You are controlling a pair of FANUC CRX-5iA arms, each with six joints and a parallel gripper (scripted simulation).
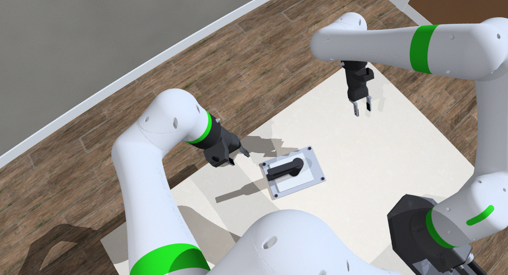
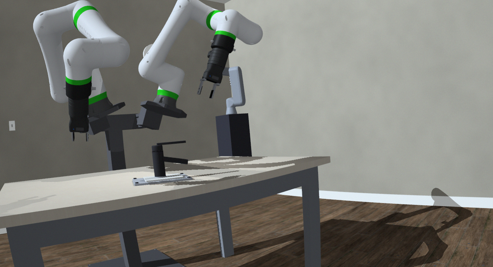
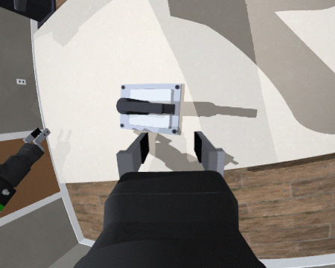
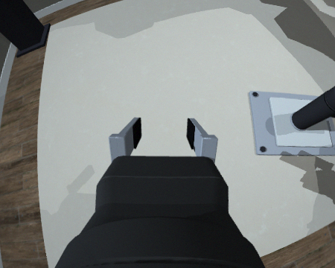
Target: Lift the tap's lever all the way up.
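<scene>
The flat black lever is 390 mm to the left of my right hand and 60 mm below it. The rest, counted from my right hand: black tap 360 mm to the left, 100 mm below, 10 mm behind; grey base plate 330 mm to the left, 200 mm below, 20 mm behind.
</scene>
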